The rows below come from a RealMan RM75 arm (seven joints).
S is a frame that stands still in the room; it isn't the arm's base.
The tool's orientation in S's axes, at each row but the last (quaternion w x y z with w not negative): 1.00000, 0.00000, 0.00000, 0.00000; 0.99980, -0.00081, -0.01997, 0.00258; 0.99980, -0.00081, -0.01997, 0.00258; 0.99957, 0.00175, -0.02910, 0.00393; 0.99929, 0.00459, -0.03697, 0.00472; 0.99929, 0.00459, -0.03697, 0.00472; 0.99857, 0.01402, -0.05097, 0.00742; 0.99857, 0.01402, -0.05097, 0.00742
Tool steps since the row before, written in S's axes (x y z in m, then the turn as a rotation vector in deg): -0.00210, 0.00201, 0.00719, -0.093, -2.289, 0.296; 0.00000, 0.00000, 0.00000, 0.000, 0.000, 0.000; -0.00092, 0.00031, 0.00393, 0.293, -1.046, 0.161; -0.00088, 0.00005, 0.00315, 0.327, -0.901, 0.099; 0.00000, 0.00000, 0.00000, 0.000, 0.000, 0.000; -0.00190, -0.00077, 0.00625, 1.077, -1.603, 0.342; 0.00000, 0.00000, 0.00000, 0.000, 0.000, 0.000; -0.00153, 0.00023, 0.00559, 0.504, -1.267, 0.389
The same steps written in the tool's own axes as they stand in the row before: -0.00210, 0.00201, 0.00719, -0.093, -2.289, 0.296; 0.00000, 0.00000, 0.00000, 0.000, 0.000, 0.000; -0.00076, 0.00031, 0.00396, 0.294, -1.048, 0.148; -0.00069, 0.00007, 0.00320, 0.325, -0.903, 0.083; 0.00000, 0.00000, 0.00000, 0.000, 0.000, 0.000; -0.00144, -0.00070, 0.00638, 1.085, -1.610, 0.277; 0.00000, 0.00000, 0.00000, 0.000, 0.000, 0.000; -0.00095, 0.00041, 0.00571, 0.524, -1.264, 0.372
